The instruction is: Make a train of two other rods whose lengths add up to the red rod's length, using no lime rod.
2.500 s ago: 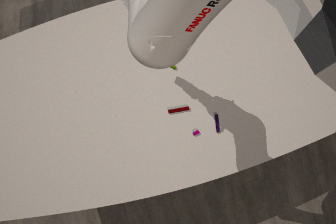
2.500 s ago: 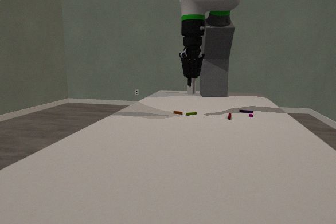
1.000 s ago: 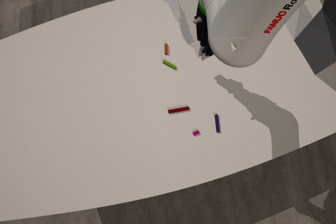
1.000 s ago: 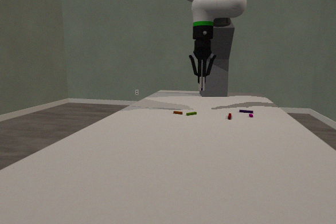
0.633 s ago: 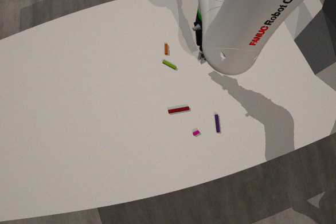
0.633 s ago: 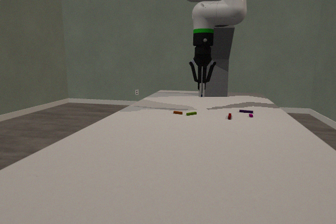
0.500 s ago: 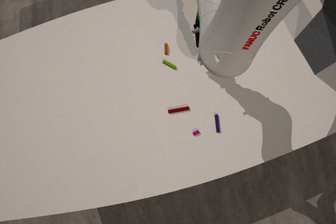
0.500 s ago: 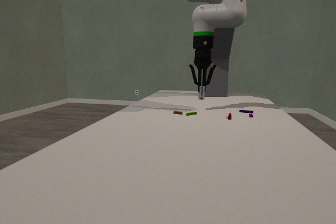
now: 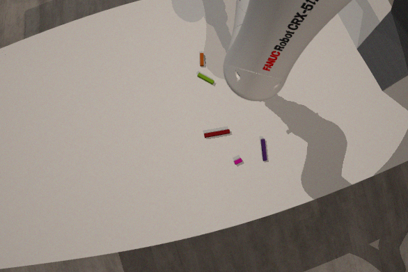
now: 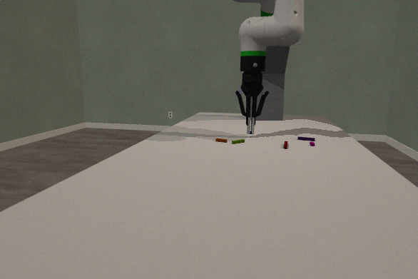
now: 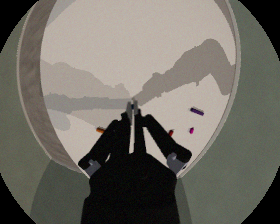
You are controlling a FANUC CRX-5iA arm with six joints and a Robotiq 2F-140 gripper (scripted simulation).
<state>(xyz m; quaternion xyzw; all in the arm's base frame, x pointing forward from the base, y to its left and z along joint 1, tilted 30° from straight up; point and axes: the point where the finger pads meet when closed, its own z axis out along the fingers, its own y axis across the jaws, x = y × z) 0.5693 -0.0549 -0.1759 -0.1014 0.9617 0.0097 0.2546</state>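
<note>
Now: the blue rod 3 cm below my hand. From my hand the other things lie so: red rod: 12 cm ahead, 13 cm to the left, 4 cm below; then lime rod: 10 cm ahead, 4 cm to the right, 4 cm below; then orange rod: 10 cm ahead, 10 cm to the right, 4 cm below.
</note>
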